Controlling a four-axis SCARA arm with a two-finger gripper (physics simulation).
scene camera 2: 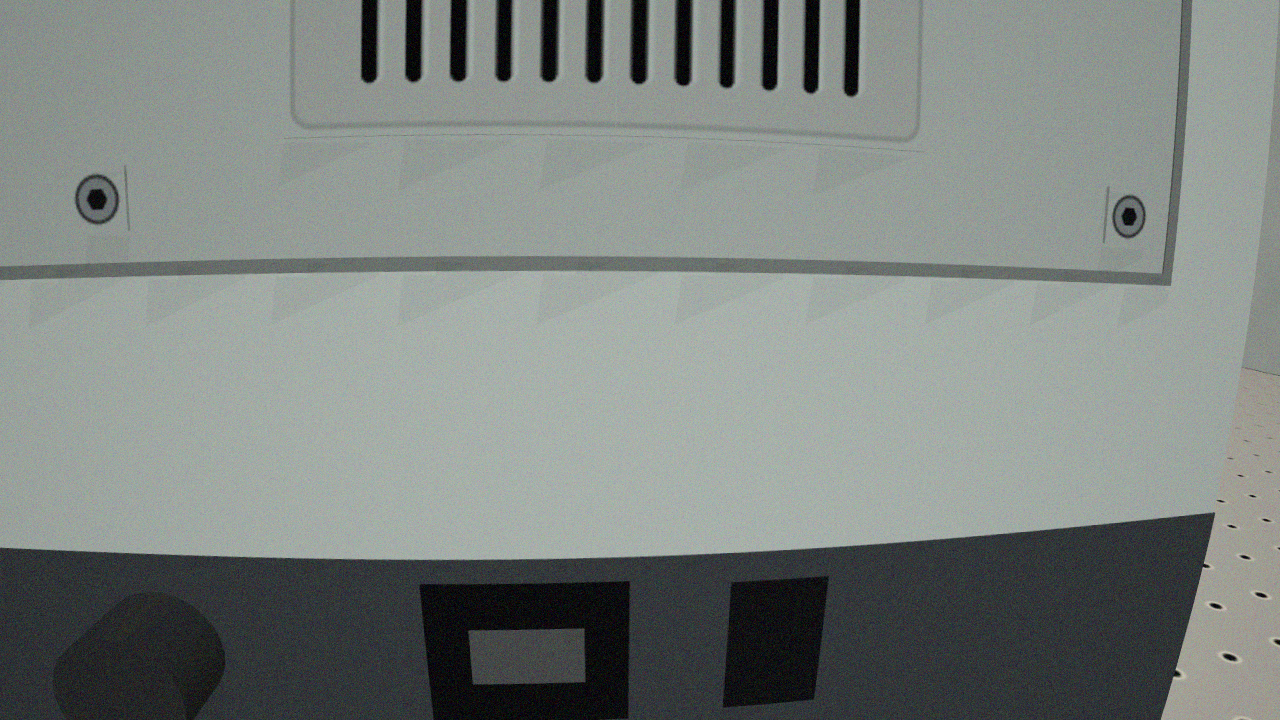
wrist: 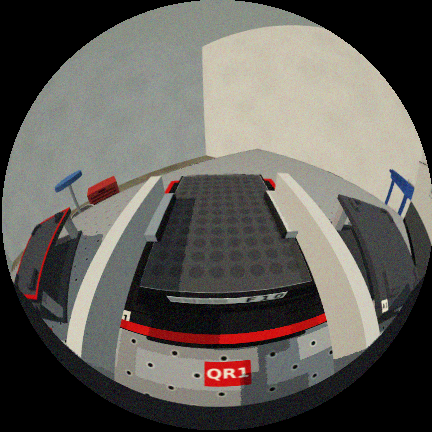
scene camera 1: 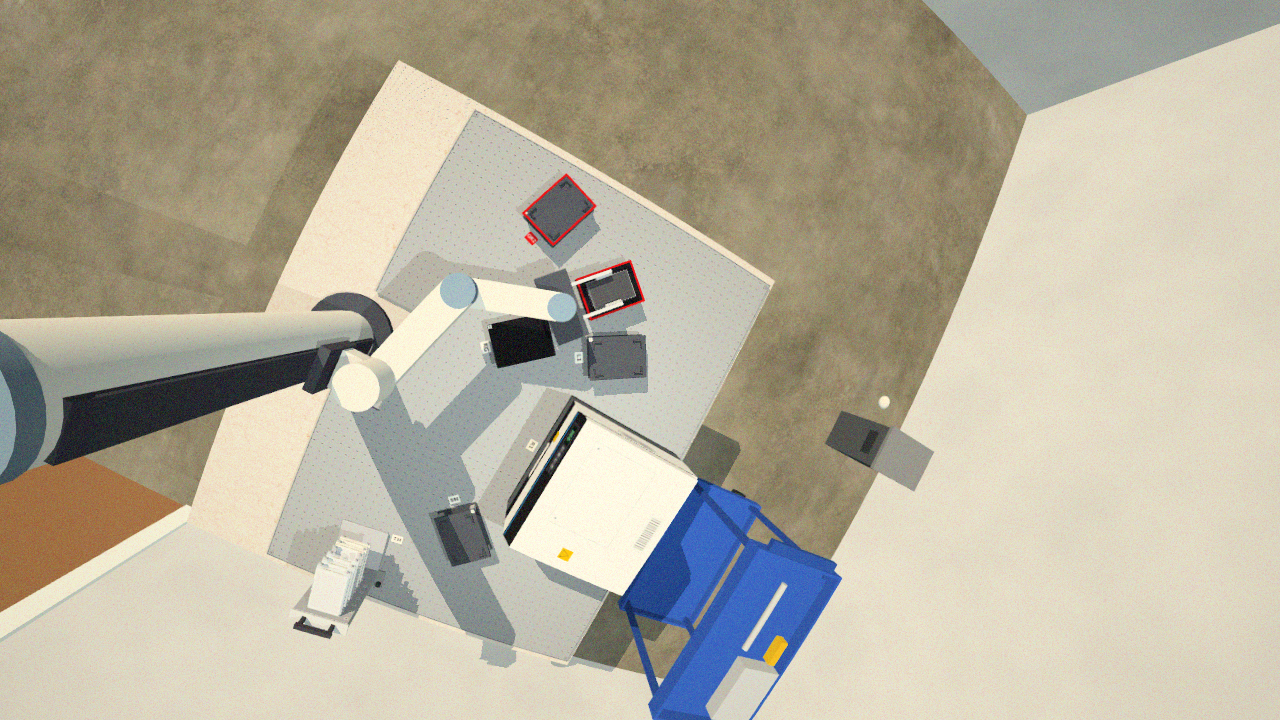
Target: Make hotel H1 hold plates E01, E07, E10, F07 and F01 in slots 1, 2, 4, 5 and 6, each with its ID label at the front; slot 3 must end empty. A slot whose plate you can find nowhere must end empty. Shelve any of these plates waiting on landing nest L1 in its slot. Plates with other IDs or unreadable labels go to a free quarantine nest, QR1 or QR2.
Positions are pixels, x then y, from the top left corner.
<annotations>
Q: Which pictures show the plate F01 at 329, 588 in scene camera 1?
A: Scene camera 1 only.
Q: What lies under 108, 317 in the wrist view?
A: My gripper.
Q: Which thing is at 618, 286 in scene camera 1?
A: A black plate.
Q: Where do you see a black plate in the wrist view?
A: At 221, 250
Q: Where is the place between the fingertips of my gripper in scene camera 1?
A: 616, 287
</annotations>
